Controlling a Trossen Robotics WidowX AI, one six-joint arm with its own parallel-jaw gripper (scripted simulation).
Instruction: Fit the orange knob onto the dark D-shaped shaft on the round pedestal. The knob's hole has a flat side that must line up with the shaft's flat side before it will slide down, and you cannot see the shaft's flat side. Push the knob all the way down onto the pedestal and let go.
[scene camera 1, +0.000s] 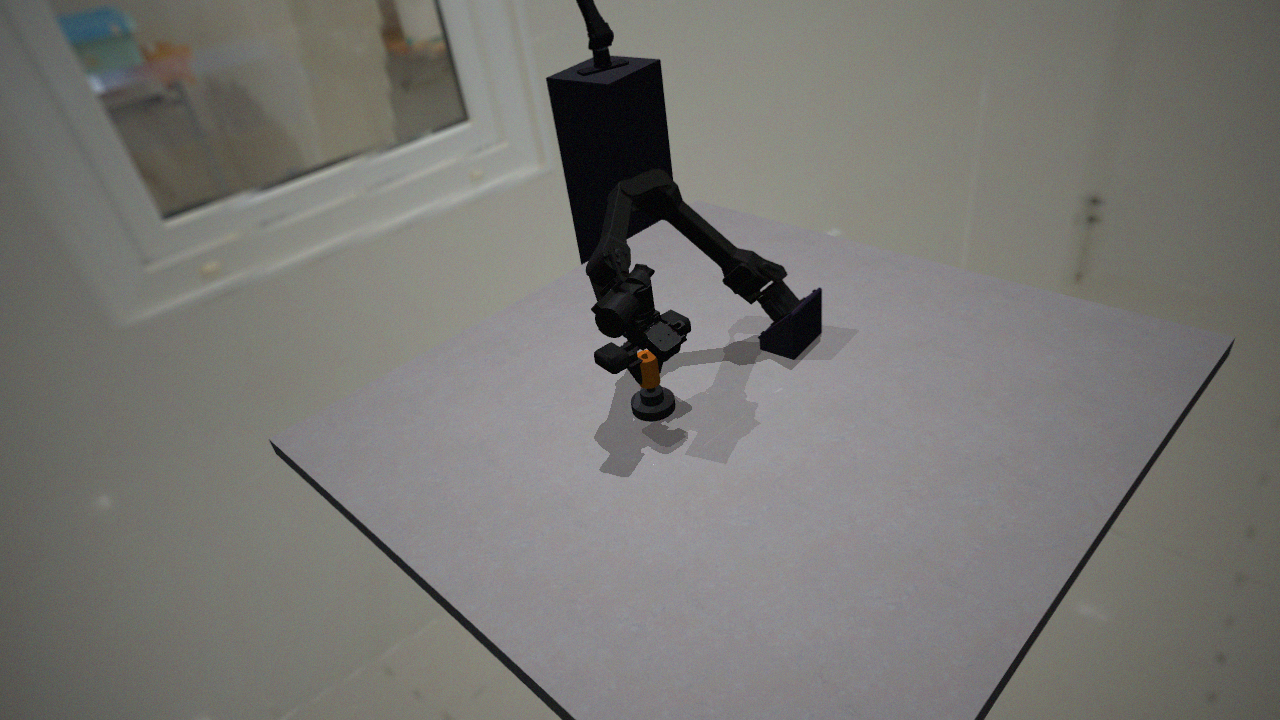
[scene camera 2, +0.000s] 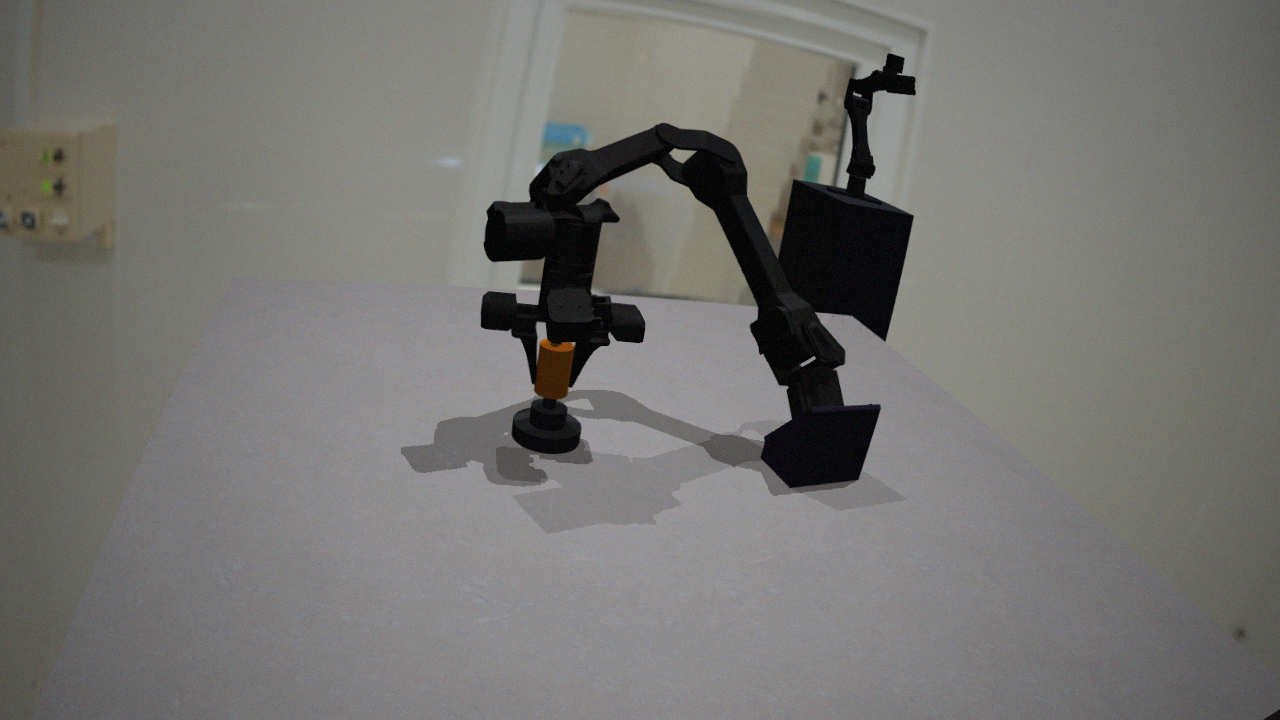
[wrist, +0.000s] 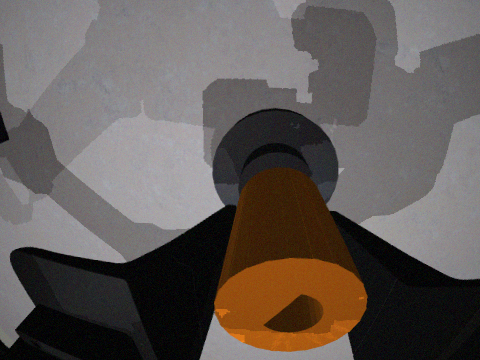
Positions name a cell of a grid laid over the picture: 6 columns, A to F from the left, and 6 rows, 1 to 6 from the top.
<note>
My gripper (scene camera 2: C4) carries an orange knob (scene camera 2: C4). Further things: a pedestal (scene camera 2: C4).
The orange knob shows as well in the wrist view (wrist: D5). My gripper also shows in scene camera 1 (scene camera 1: D4) and in the wrist view (wrist: D4). The pedestal also shows in scene camera 1 (scene camera 1: D4) and in the wrist view (wrist: D3).
</note>
